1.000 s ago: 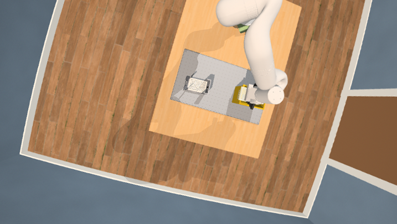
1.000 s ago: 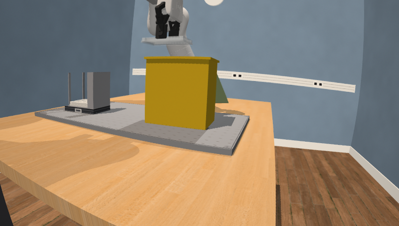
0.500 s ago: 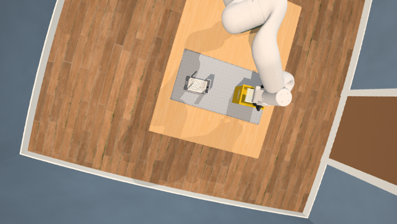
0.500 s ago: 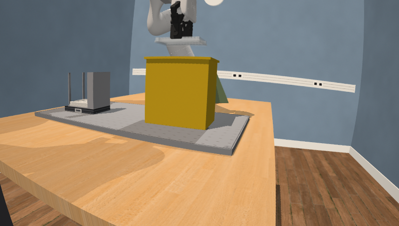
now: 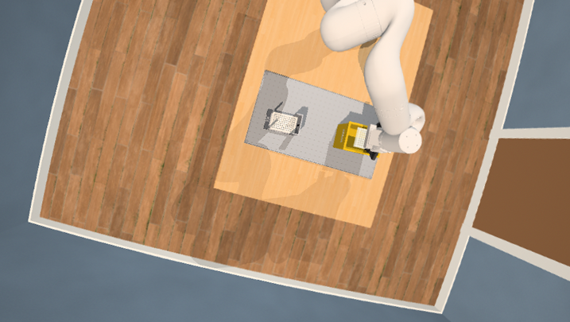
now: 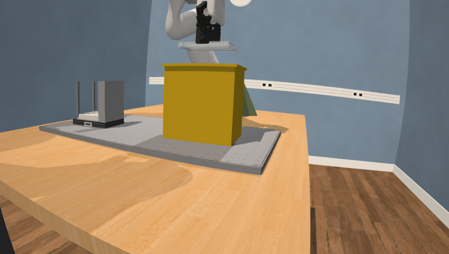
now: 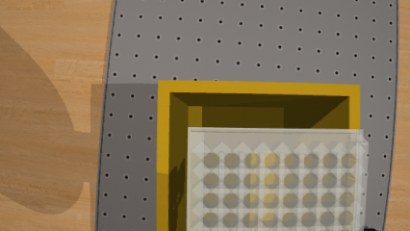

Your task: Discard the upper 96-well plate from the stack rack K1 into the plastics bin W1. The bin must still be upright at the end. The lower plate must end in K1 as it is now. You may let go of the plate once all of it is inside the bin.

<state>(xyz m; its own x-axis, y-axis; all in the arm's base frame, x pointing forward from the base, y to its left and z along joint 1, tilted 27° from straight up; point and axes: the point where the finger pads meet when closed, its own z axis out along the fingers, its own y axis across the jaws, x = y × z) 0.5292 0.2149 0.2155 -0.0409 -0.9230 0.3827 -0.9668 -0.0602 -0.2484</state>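
The yellow plastics bin W1 is 15 cm below my hand. From my hand the other things lie so: clear 96-well plate 1 cm below; grey wall 1 cm behind, 30 cm to the right, 16 cm below.
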